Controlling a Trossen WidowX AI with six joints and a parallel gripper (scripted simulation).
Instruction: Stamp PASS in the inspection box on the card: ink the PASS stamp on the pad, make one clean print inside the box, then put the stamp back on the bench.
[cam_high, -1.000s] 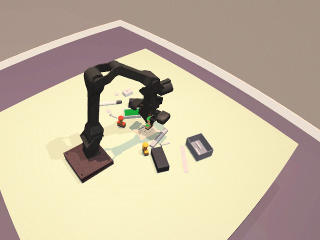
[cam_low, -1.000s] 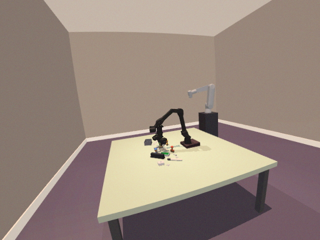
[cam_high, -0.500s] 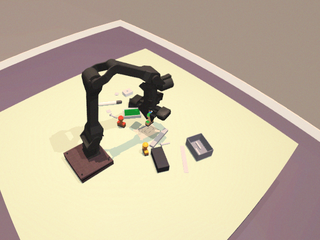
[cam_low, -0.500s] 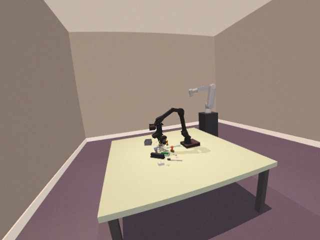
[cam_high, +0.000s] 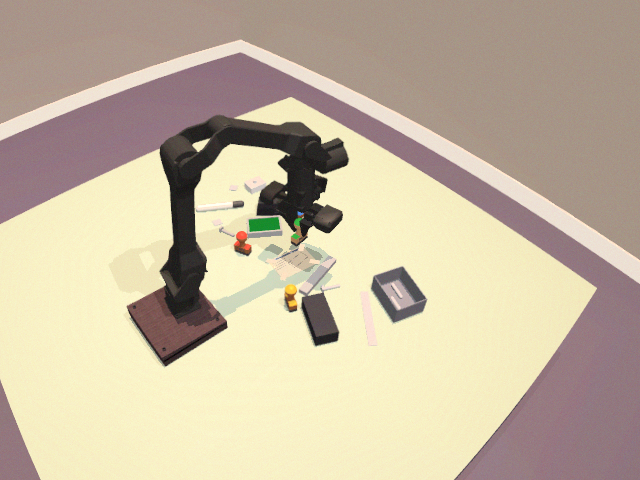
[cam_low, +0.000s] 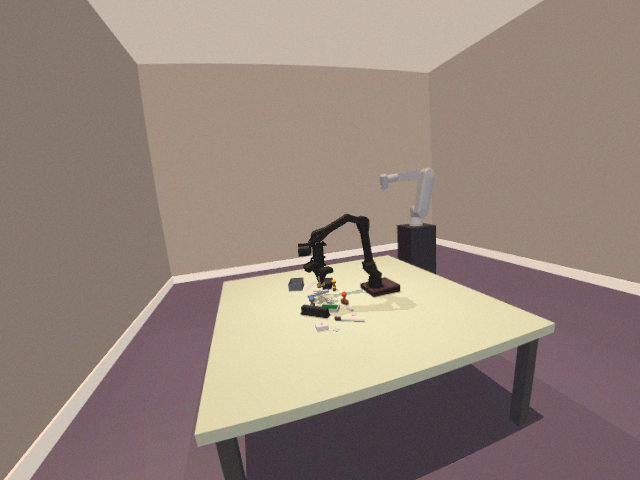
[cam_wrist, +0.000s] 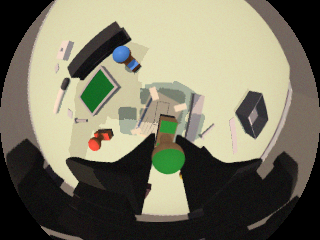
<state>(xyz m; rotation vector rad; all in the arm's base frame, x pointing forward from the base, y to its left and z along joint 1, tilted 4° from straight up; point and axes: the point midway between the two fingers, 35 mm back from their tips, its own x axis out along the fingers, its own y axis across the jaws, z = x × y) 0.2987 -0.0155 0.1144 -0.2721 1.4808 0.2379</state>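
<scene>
Right now my gripper tip is 80 mm above the grey bar and 70 mm to the left of it. From my gripper tip the other things lie so: card 90 mm below, 20 mm behind; then blue-knobbed stamp 90 mm to the left, 70 mm below, 70 mm ahead; then green-knobbed PASS stamp right at my gripper tip.
</scene>
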